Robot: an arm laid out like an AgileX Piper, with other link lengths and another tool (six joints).
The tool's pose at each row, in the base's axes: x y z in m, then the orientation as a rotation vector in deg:
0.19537, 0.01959, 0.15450, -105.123, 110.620, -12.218
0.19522, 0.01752, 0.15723, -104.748, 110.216, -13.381
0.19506, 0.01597, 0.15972, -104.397, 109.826, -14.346
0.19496, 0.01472, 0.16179, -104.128, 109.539, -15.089
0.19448, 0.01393, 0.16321, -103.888, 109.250, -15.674
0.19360, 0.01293, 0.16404, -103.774, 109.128, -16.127
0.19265, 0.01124, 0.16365, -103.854, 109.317, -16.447
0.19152, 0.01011, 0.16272, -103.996, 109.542, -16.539
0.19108, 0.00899, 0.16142, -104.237, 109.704, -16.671
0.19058, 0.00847, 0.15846, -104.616, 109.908, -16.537
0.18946, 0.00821, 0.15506, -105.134, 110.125, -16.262
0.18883, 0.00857, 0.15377, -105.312, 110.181, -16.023
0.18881, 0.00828, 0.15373, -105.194, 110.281, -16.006
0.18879, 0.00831, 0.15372, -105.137, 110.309, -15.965
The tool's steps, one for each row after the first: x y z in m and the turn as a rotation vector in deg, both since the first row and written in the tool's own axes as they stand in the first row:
0.00141, -0.00121, -0.00288, 0.940, 0.248, -0.172
0.00236, -0.00226, -0.00546, 1.767, 0.413, -0.318
0.00312, -0.00316, -0.00757, 2.395, 0.553, -0.426
0.00357, -0.00340, -0.00919, 2.934, 0.617, -0.523
0.00436, -0.00305, -0.01050, 3.263, 0.755, -0.594
0.00609, -0.00219, -0.01090, 3.273, 1.072, -0.612
0.00740, -0.00089, -0.01080, 3.127, 1.307, -0.607
0.00879, -0.00005, -0.01007, 2.972, 1.560, -0.693
0.00995, 0.00159, -0.00779, 2.600, 1.739, -0.790
0.01097, 0.00401, -0.00533, 2.080, 1.898, -0.933
0.01090, 0.00515, -0.00440, 1.844, 1.862, -0.965
0.01119, 0.00516, -0.00443, 1.856, 1.871, -0.852
0.01117, 0.00518, -0.00442, 1.857, 1.845, -0.801

